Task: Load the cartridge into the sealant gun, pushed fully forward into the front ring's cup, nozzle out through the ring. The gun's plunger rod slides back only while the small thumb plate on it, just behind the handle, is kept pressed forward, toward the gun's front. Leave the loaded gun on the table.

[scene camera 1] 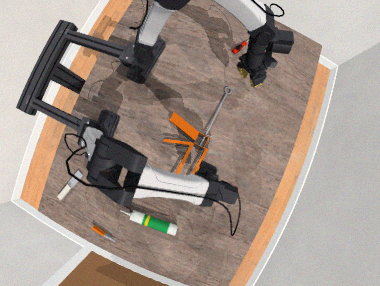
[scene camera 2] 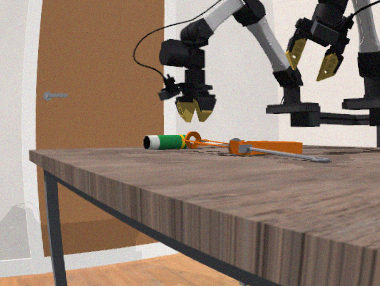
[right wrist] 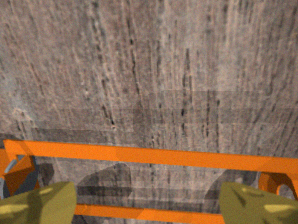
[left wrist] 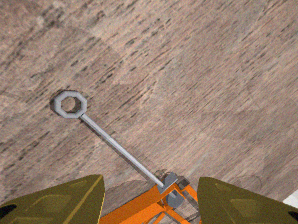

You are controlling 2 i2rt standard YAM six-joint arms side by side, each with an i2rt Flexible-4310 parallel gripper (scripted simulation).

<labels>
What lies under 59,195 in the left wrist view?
My left gripper.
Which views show my left gripper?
Scene camera 1, scene camera 2 and the left wrist view only.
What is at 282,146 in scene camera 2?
An orange sealant gun.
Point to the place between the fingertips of my right gripper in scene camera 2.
194,122
</labels>
